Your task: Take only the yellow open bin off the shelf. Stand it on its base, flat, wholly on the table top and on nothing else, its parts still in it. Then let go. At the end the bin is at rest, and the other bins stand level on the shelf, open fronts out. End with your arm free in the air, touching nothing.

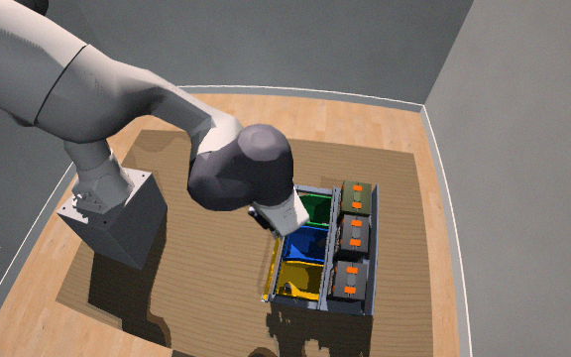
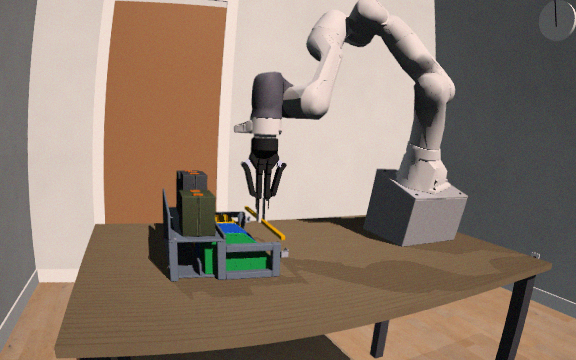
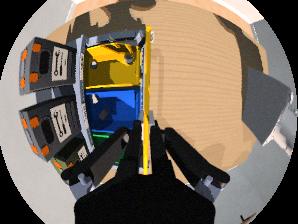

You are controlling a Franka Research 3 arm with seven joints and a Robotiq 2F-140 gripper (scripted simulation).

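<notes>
Now: the blue bin 10 cm ahead of my hand, 9 cm below it and 2 cm to the right of it. From my hand the other things lie so: yellow open bin: 13 cm to the right, 9 cm below, 8 cm ahead; then yellow rail: 3 cm below; then green bin: 13 cm ahead, 9 cm below, 8 cm to the left.
</notes>
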